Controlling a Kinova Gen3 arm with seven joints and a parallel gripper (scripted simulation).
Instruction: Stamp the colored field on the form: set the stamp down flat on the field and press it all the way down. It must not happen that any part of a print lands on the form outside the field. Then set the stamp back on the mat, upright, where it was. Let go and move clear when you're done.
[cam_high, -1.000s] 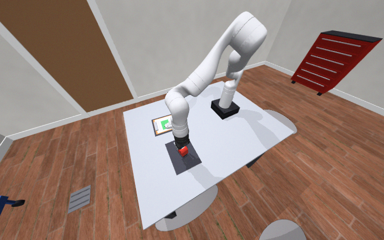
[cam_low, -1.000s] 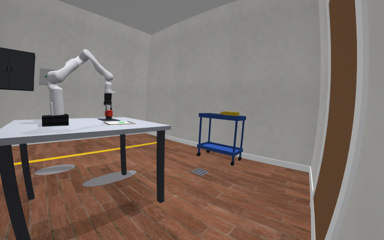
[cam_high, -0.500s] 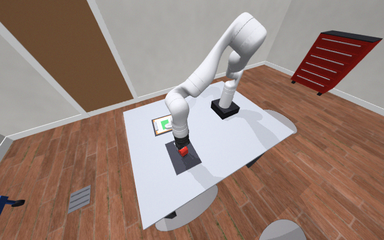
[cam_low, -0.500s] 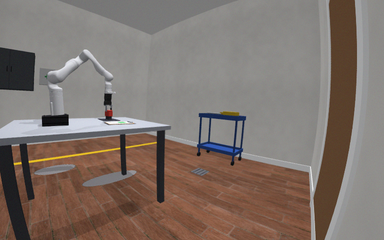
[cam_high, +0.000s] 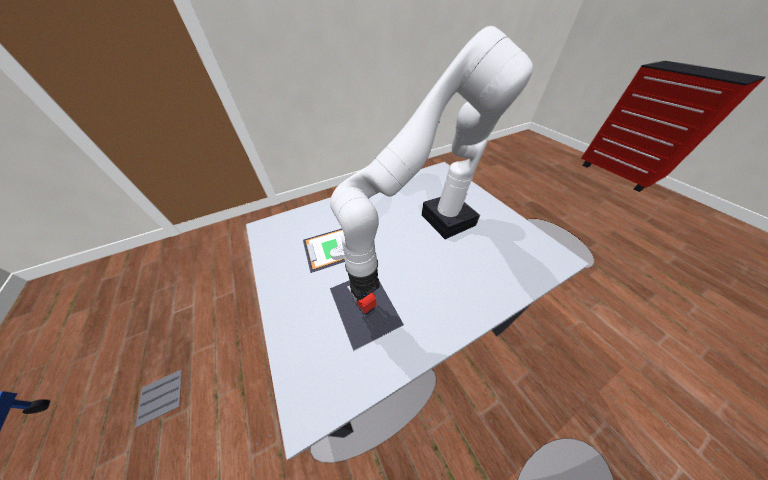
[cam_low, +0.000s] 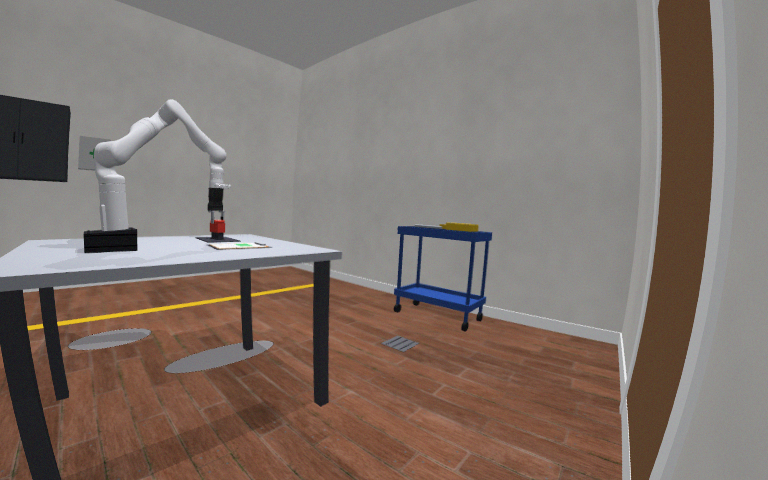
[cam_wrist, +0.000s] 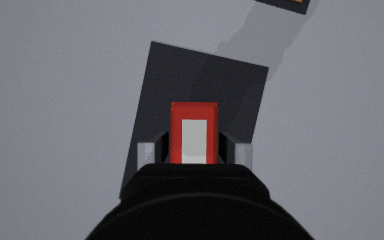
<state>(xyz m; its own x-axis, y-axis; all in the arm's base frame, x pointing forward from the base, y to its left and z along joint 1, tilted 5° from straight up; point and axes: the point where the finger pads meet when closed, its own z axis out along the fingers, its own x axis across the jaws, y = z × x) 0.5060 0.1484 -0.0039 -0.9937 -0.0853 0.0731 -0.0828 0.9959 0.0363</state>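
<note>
The red stamp lies 5 cm below my hand. Round my hand: dark mat: 10 cm below; form: 2 cm behind, 30 cm to the right, 10 cm below.
</note>
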